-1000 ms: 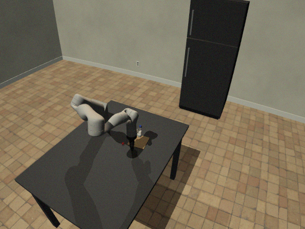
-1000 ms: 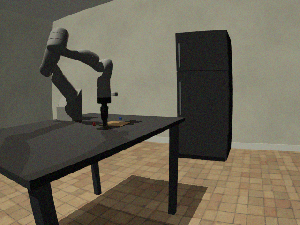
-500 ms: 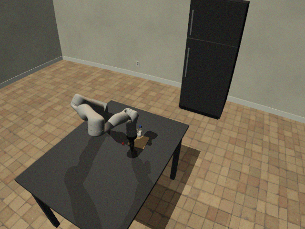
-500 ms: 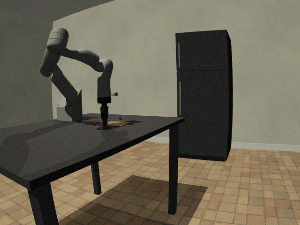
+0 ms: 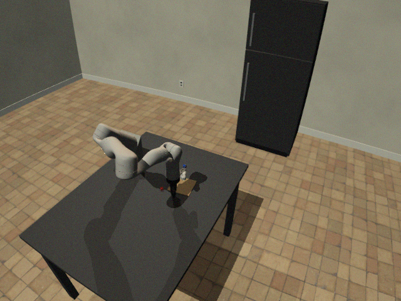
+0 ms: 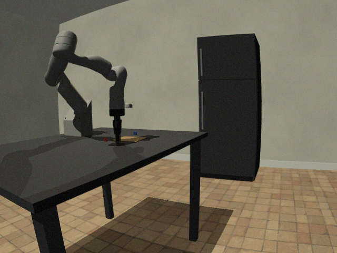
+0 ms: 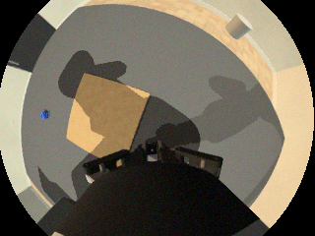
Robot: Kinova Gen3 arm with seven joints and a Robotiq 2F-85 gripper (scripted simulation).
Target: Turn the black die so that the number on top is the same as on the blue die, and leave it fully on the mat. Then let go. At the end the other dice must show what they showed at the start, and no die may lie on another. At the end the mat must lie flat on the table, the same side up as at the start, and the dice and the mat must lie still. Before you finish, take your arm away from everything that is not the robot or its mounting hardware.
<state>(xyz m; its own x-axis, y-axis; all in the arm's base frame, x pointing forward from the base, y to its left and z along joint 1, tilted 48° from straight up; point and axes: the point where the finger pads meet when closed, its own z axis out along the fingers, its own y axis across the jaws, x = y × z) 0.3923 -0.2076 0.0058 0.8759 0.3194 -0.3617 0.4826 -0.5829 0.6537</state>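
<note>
The black die is 1 cm below my hand. Round my hand: tan mat: 10 cm to the left, 2 cm below; red die: 9 cm behind, 2 cm to the left, 1 cm below; blue die: 27 cm to the left, 7 cm behind, 1 cm below.
</note>
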